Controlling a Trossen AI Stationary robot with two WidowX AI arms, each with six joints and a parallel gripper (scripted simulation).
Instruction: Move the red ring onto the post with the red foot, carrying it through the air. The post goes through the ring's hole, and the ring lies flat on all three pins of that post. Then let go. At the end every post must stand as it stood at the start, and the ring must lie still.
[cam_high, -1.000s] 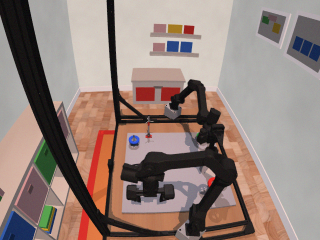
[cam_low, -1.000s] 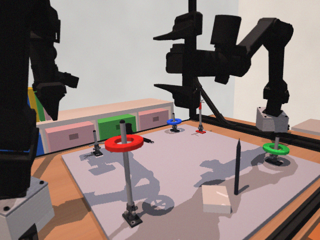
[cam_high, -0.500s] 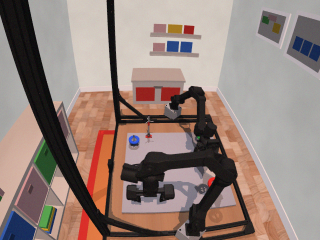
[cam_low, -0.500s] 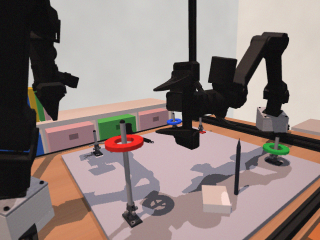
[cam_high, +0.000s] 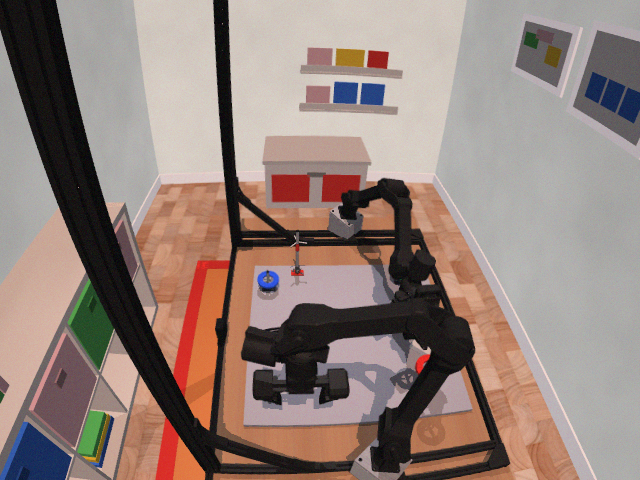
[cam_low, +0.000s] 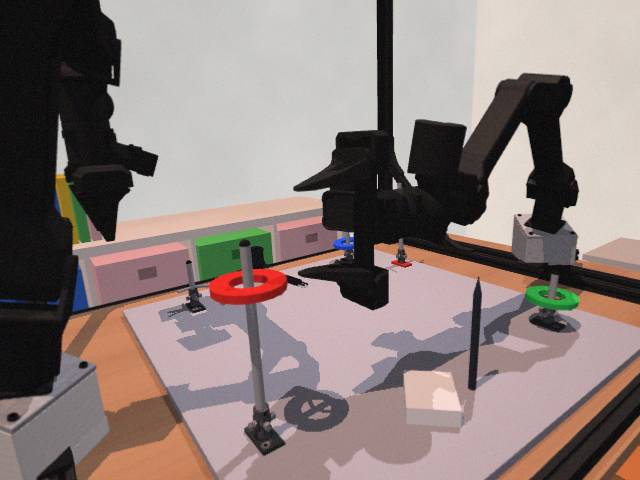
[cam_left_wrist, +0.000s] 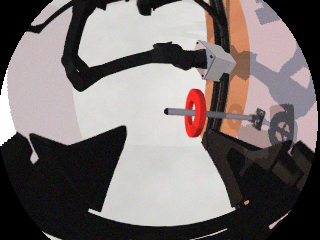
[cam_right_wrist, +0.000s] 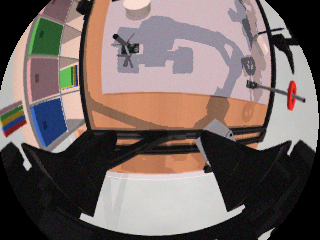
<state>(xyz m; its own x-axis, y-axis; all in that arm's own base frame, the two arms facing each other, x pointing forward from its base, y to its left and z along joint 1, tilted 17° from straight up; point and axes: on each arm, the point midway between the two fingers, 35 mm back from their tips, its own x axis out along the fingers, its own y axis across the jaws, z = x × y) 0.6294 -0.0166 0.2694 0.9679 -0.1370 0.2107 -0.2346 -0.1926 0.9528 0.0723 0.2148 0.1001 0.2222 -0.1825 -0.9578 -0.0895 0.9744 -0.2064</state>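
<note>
Right now my left hand is 90 mm to the left of the red ring and 40 mm above it. The rest, counted from my left hand: black pen: 150 mm to the left, 110 mm below, 70 mm ahead; white block: 200 mm below, 90 mm to the left, 70 mm ahead.
The red ring is 310 mm ahead of my right hand, 80 mm to the left of it and 40 mm below it. Also, from my right hand: black pen: 380 mm ahead, 320 mm to the left, 110 mm below; then white block: 370 mm ahead, 260 mm to the left, 200 mm below.
</note>
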